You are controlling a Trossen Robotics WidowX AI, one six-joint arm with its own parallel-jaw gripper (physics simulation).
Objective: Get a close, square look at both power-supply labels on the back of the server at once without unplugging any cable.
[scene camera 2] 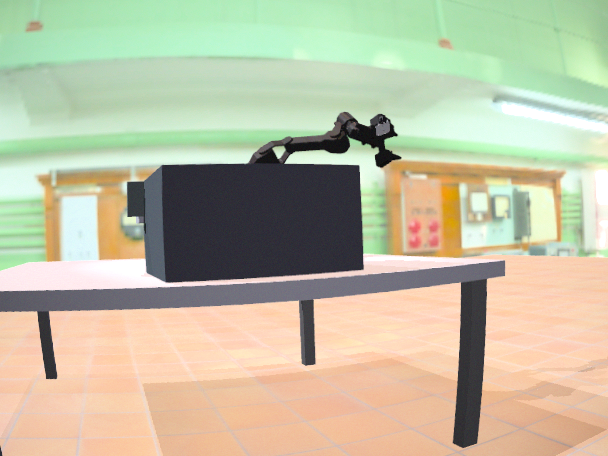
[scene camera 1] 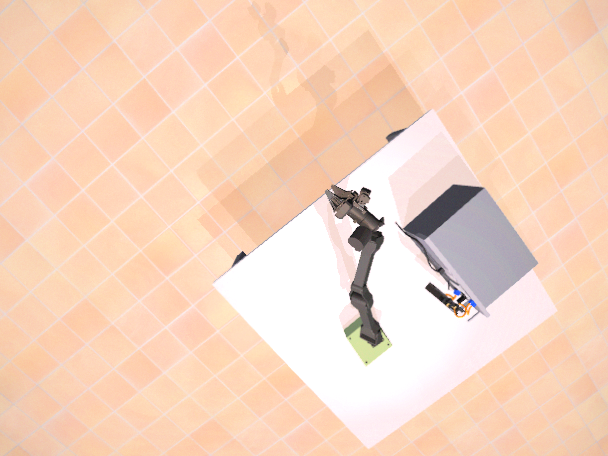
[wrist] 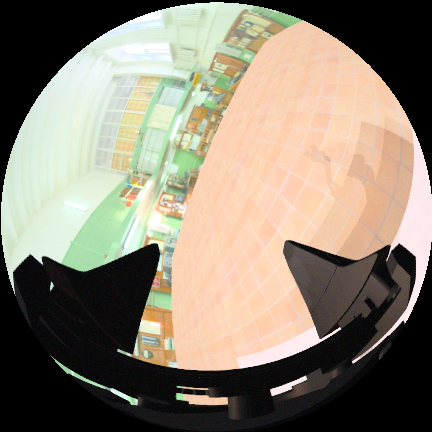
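Seen in the pictures: gripper, between the fingertips: (scene camera 2: 399, 146) (scene camera 1: 328, 187) (wrist: 223, 249); arm's base, origin of its link: (scene camera 1: 374, 338).
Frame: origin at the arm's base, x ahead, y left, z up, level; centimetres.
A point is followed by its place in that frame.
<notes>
The server (scene camera 1: 482, 245) @(y 10.5, x 60.5, z 9.4 cm) (scene camera 2: 260, 222) @(y 7.1, x 75.5, z -2.6 cm) is a large grey, dark-sided box standing on the table. Black cables (scene camera 1: 431, 257) @(y 13.3, x 43.2, z -3.2 cm) run along its side that faces the arm, with orange cables (scene camera 1: 460, 311) @(y -11.4, x 37.8, z 5.9 cm) and blue plugs (scene camera 1: 472, 303) @(y -9.5, x 43.5, z 8.7 cm) near one end. The power-supply labels cannot be made out in any view. My gripper (scene camera 1: 330, 189) @(y 71.9, x 23.1, z 22.6 cm) (scene camera 2: 398, 146) @(y 71.9, x 23.1, z 22.6 cm) (wrist: 223, 249) @(y 71.9, x 23.1, z 22.6 cm) is open and empty, raised high near the table edge, apart from the server. The wrist view points away from the server, at floor and room; the server does not show there.
The white table (scene camera 1: 300, 280) @(y 39.6, x -11.4, z -13.8 cm) (scene camera 2: 425, 272) @(y 40.0, x 85.1, z -14.6 cm) carries the arm's green base plate (scene camera 1: 366, 352) @(y -2.1, x -7.0, z 2.0 cm). A black bar-like part (scene camera 1: 438, 292) @(y 0.8, x 35.4, z 2.7 cm) sticks out beside the orange cables. Tiled floor (scene camera 1: 125, 200) (wrist: 260, 175) lies beyond the table edge below the gripper.
</notes>
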